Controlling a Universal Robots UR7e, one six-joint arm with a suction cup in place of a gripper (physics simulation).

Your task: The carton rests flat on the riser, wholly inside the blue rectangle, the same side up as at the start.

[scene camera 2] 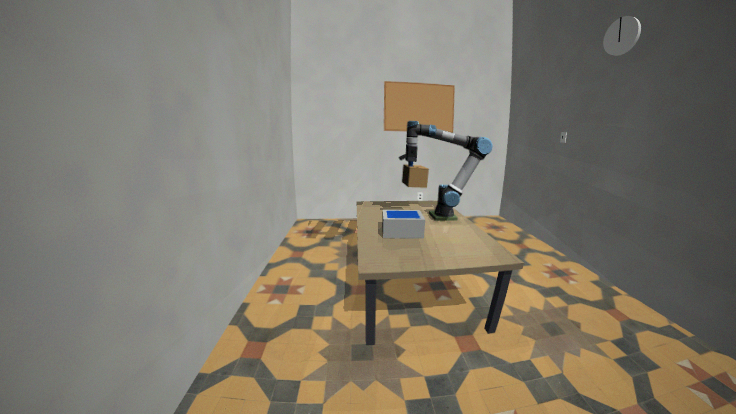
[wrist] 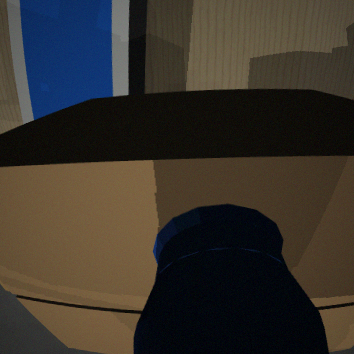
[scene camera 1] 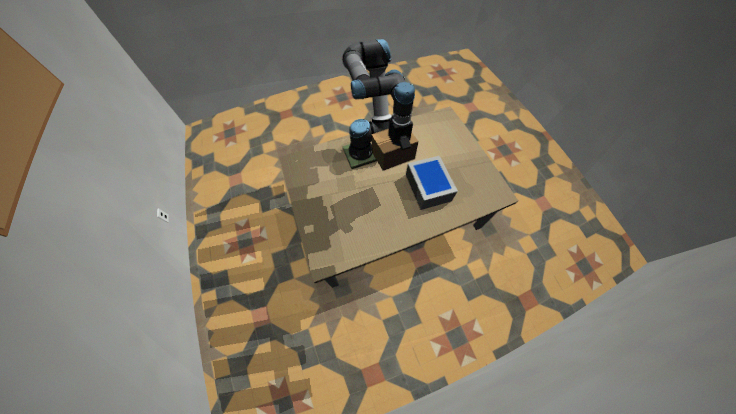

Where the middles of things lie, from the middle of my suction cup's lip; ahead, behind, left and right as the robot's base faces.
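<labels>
The grey riser (scene camera 2: 395,223) sits 350 mm below my suction cup, 200 mm to the left of it and 60 mm ahead of it. As for the brown carton (scene camera 1: 387,155), my suction cup is 80 mm above it, 30 mm past it and 10 mm to the left of it.
</labels>
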